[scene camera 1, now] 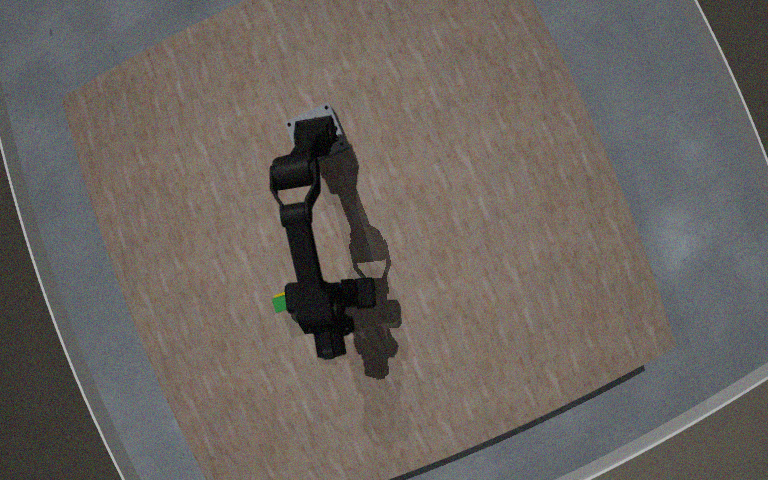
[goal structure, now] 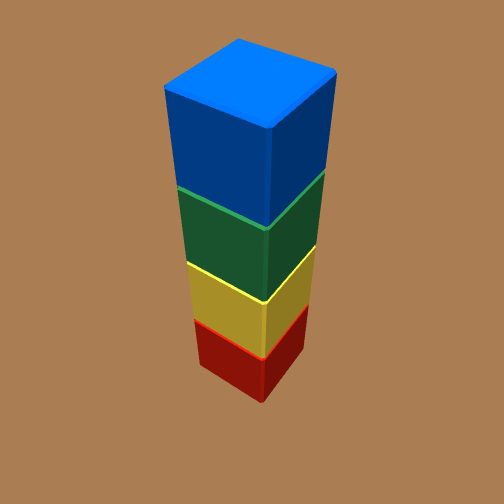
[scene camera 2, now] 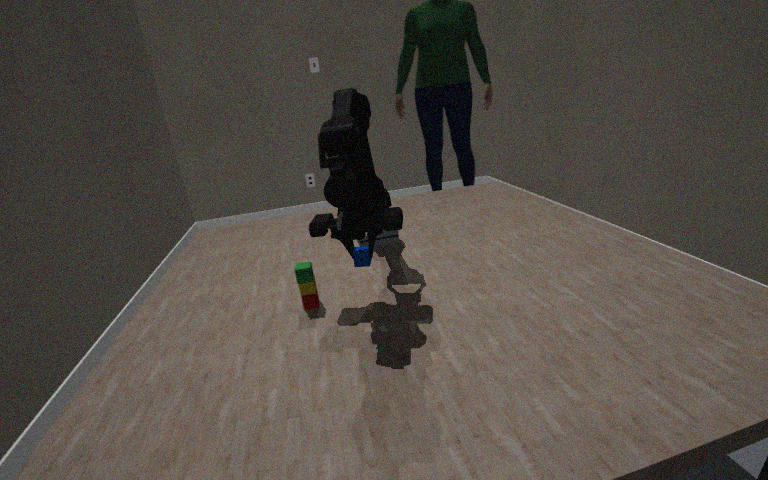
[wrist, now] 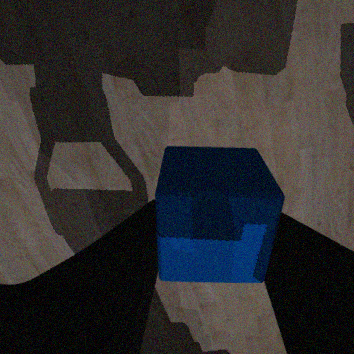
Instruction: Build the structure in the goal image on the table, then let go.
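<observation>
A blue cube is between the fingers of my gripper, which is shut on it. In the scene camera 2 view the cube hangs above the table, to the right of the stack and at about the height of its top. The stack stands upright: a red cube at the bottom, a yellow cube in the middle and a green cube on top. In the scene camera 1 view the arm hides the blue cube, the fingers and part of the stack.
The arm's base plate is bolted at the upper middle of the wood-patterned table top. The arm's dark shadow falls on the table beside it. A person in a green top stands beyond the table's far edge.
</observation>
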